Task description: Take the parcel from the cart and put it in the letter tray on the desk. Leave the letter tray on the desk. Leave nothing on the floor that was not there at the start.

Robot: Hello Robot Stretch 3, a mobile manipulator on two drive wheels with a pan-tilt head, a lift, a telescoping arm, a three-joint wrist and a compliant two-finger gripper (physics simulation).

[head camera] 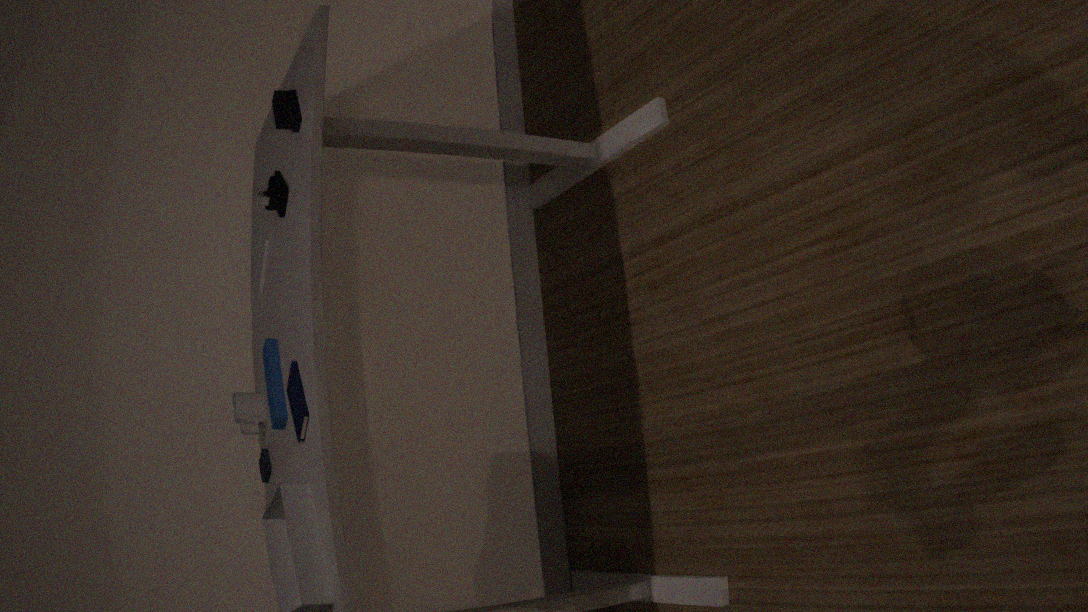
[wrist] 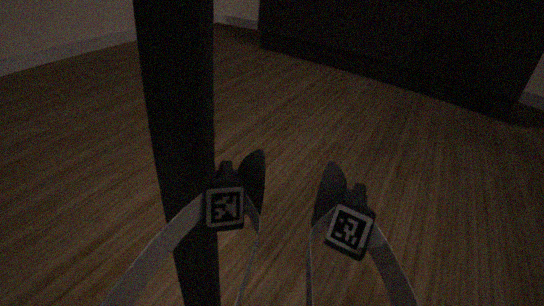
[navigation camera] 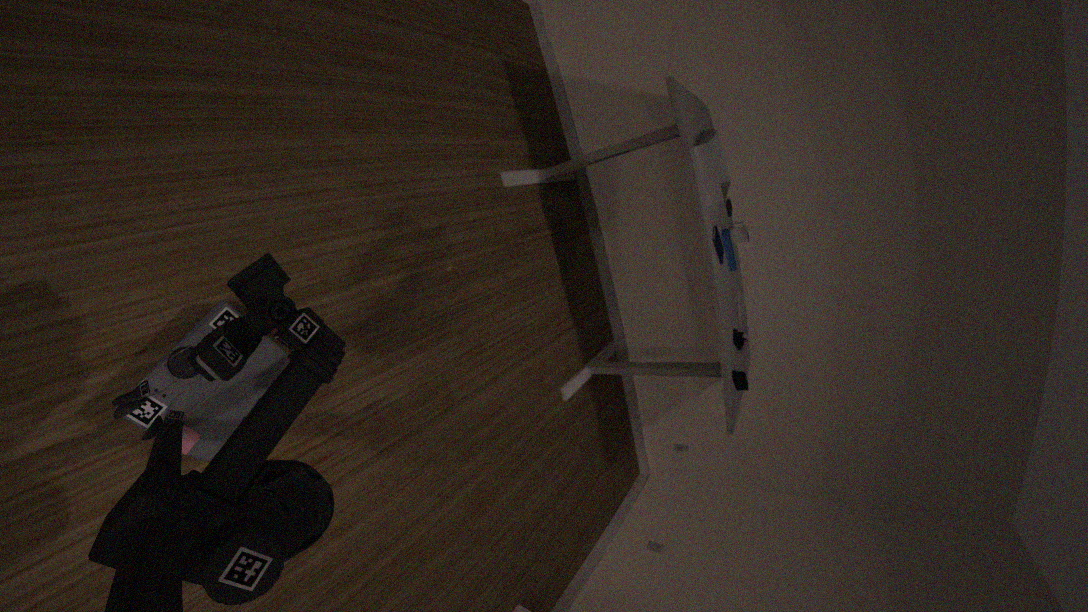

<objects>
My gripper shows in the wrist view and in the navigation camera view; in the head camera view it is out of frame. One and the same spot on my gripper: (navigation camera: 126,404) is (wrist: 343,189).
</objects>
